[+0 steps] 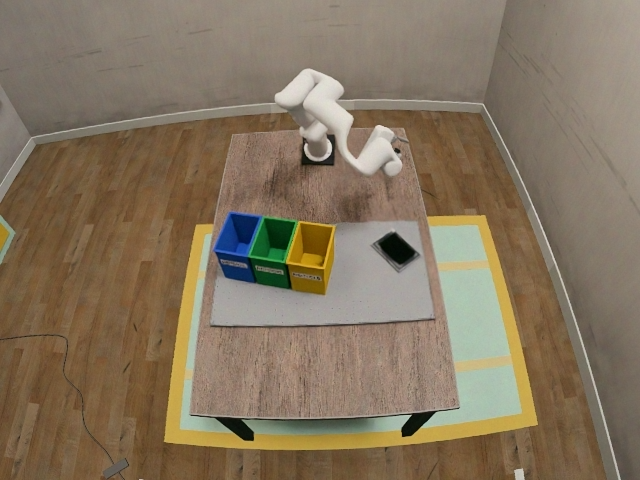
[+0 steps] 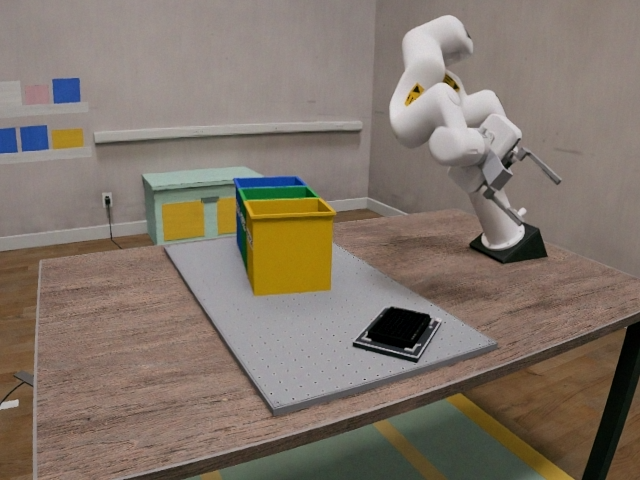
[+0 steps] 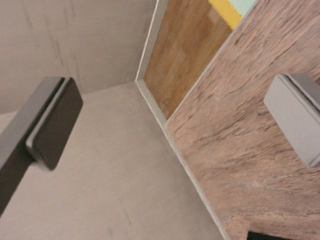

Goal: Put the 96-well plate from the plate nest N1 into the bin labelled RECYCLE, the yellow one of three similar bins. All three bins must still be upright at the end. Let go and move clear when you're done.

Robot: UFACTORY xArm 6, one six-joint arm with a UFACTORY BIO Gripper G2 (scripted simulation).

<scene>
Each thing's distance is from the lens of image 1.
green bin [image 1: 274, 235]: 1.55 m
yellow recycle bin [image 1: 312, 248]: 1.56 m
blue bin [image 1: 237, 235]: 1.63 m
</scene>
